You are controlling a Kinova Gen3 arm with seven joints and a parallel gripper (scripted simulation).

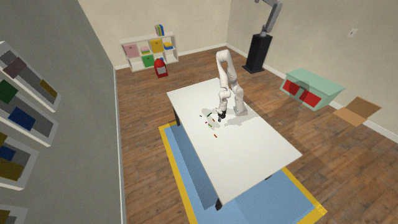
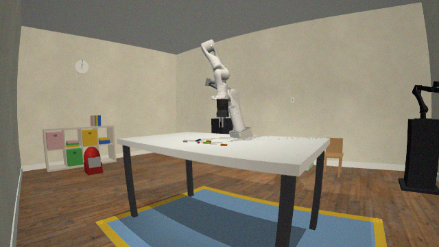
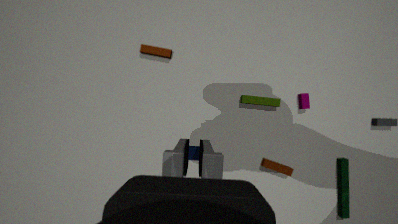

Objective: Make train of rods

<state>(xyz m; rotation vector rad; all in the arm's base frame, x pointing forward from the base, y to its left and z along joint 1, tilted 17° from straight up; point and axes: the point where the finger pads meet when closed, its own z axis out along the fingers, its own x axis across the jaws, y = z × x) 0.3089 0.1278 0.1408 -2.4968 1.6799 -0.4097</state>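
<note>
Right now my hand is 110 mm above the lime rod, 80 mm short of it and 60 mm to the left of it. From my hand the other things lie so: blue rod: 10 mm below; then green rod: 210 mm to the right, 110 mm below, 20 mm ahead; then magenta rod: 110 mm to the right, 110 mm below, 100 mm ahead.
</note>
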